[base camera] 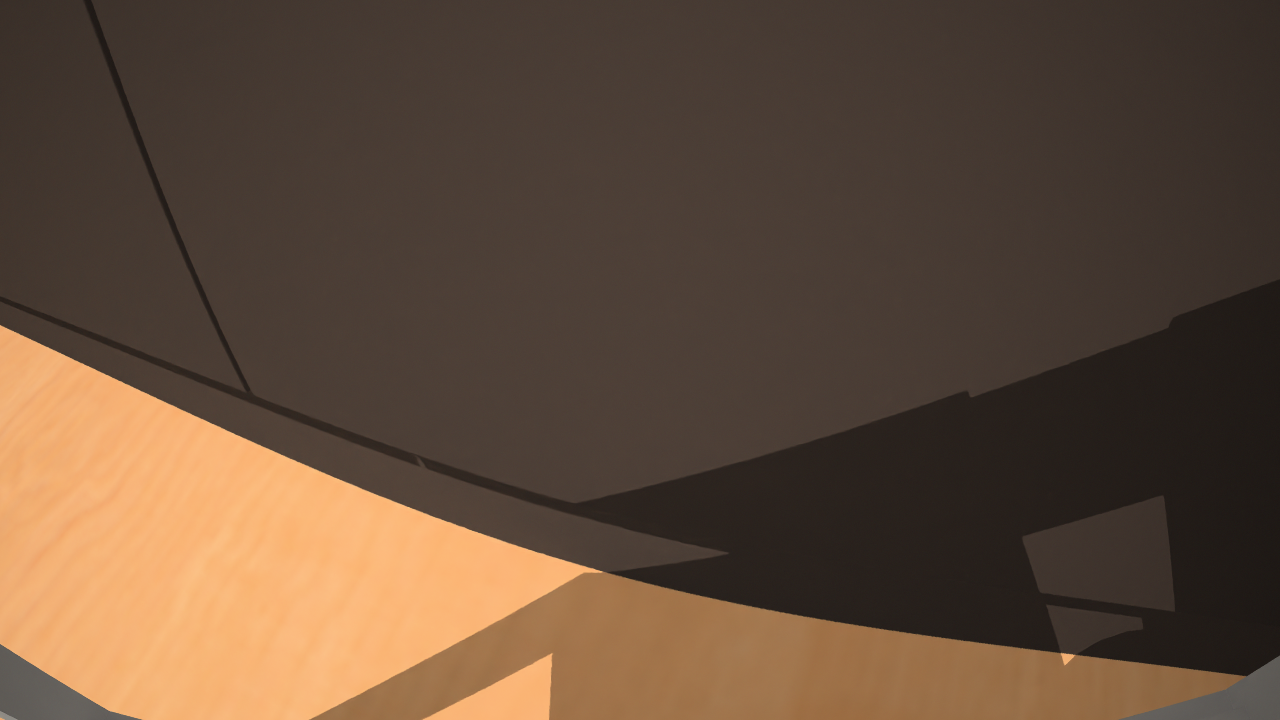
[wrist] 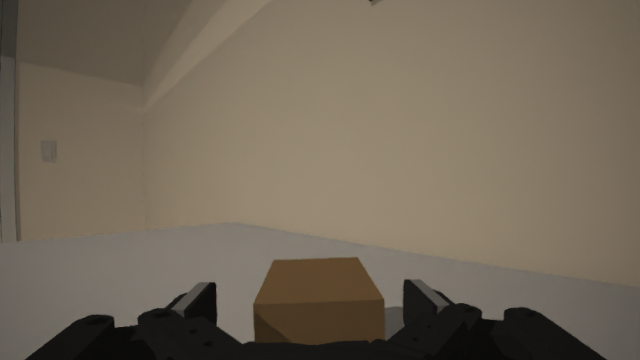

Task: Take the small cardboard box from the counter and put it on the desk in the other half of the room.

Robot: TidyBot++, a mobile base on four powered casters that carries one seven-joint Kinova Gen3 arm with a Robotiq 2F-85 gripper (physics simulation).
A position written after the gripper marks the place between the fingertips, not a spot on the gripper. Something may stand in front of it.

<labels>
gripper: wrist 310, 302; not seen in the base camera view (out of frame)
brown cardboard box: wrist 305, 301; not seen in the base camera view (out of frame)
</labels>
